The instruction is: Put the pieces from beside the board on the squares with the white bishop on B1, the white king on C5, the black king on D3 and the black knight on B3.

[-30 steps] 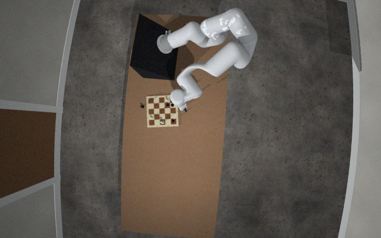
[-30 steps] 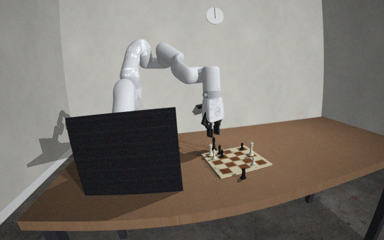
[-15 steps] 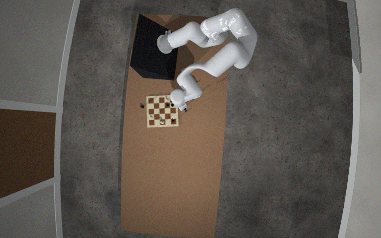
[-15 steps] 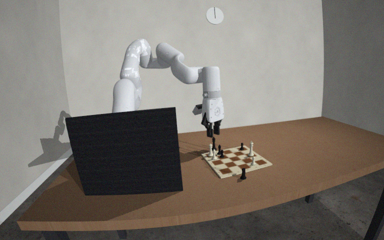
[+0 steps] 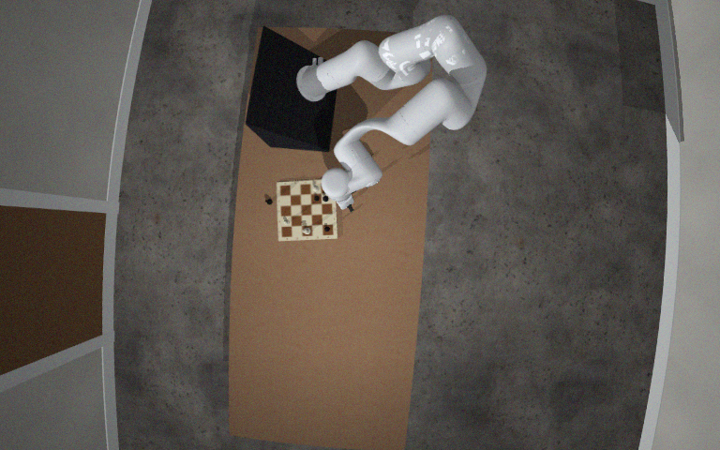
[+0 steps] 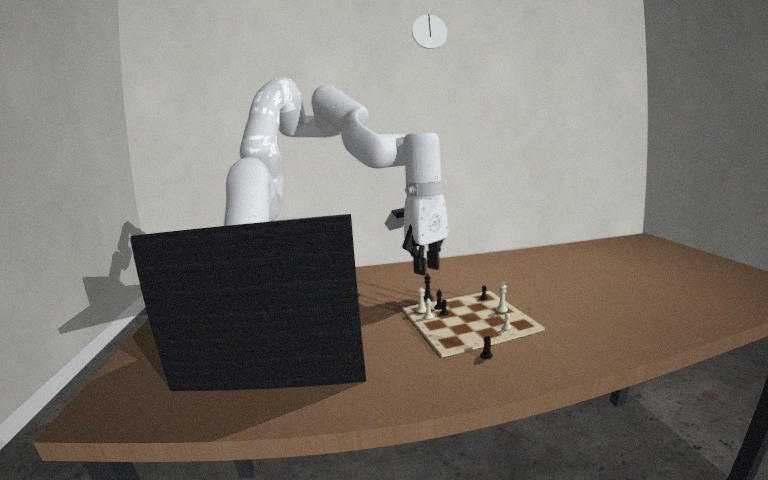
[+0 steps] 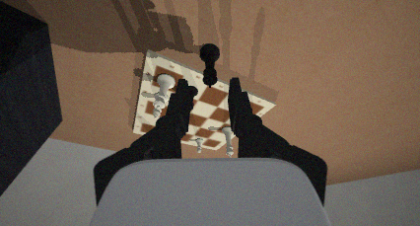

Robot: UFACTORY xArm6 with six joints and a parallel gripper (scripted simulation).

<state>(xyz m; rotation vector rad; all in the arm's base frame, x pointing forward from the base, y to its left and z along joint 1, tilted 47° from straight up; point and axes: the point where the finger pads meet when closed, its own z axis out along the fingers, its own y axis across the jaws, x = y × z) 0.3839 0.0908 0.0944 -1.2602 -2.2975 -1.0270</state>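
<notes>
My hand is 60 mm above the black king. Round my hand: white king (130 mm ahead, 130 mm to the right, 50 mm below); then chessboard (50 mm ahead, 130 mm to the right, 90 mm below); then white pawn (100 mm ahead, 210 mm to the right, 70 mm below).
</notes>
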